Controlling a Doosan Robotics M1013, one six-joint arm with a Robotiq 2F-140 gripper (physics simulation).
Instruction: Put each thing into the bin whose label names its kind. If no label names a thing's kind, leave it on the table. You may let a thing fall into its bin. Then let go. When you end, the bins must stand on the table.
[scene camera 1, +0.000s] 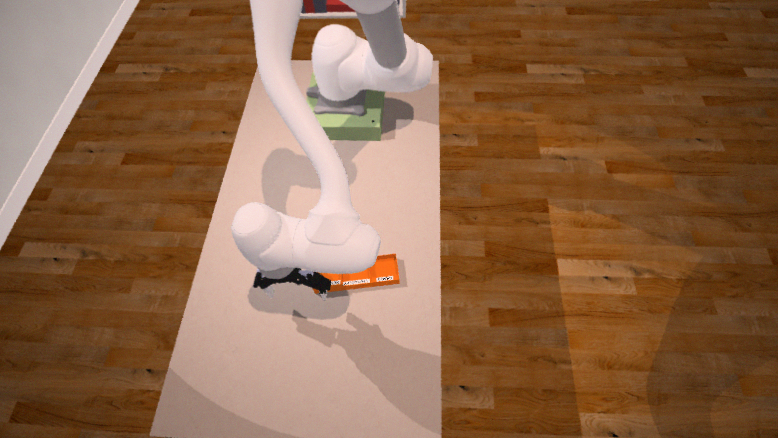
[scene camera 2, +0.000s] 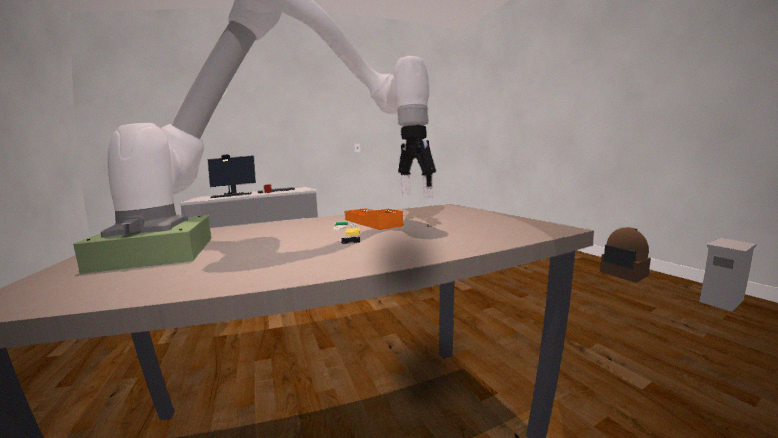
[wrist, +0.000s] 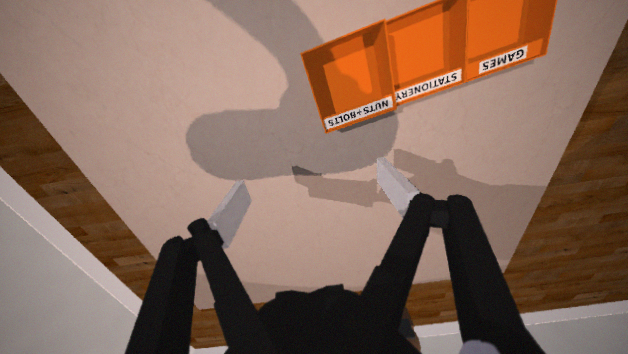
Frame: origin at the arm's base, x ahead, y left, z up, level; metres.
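Where they show: gripper, fingertip midpoint: (scene camera 1: 298, 294) (scene camera 2: 416, 197) (wrist: 310, 180); arm's base at its link origin: (scene camera 1: 342, 97) (scene camera 2: 148, 227).
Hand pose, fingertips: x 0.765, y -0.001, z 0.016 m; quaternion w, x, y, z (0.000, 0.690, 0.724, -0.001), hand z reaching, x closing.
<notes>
Things, the pixels of their centre, and the offset from my fingertips.
- STATIONERY at the middle of its body: (wrist: 421, 55) (scene camera 1: 355, 272) (scene camera 2: 371, 215) 0.105 m back, 0.137 m left, 0.065 m down
- black piece at the middle of its body: (scene camera 2: 349, 240) 0.232 m back, 0.114 m right, 0.081 m down
- yellow piece at the middle of its body: (scene camera 2: 353, 231) 0.200 m back, 0.006 m right, 0.083 m down
- green piece at the middle of its body: (scene camera 2: 341, 223) 0.205 m back, 0.153 m left, 0.083 m down
- flat white piece at the middle of its body: (scene camera 2: 338, 228) 0.225 m back, 0.084 m left, 0.085 m down
Three orange bins stand joined in a row: NUTS+BOLTS (wrist: 350, 82), STATIONERY (wrist: 419, 47) and GAMES (wrist: 494, 27) (scene camera 1: 387, 266). They look empty in the wrist view, though the far edges of two are cut off. In scene camera 2, a black piece (scene camera 2: 350, 239), a yellow piece (scene camera 2: 352, 232), a green piece (scene camera 2: 341, 223) and a flat white piece (scene camera 2: 339, 227) lie on the table beside the row, towards the robot base. In scene camera 1 the arm hides them. My gripper (scene camera 1: 297, 294) (scene camera 2: 417, 189) (wrist: 310, 180) is open and empty, high above the table, near the NUTS+BOLTS end.
The arm stands on a green block (scene camera 1: 354, 132) (scene camera 2: 142, 250) at one end of the table (scene camera 1: 391, 190) (scene camera 2: 326, 288). Behind the table is a desk (scene camera 2: 261, 209) with a monitor (scene camera 2: 231, 171) and a red mug (scene camera 2: 267, 188). A white cabinet (scene camera 2: 726, 277) stands on the floor.
</notes>
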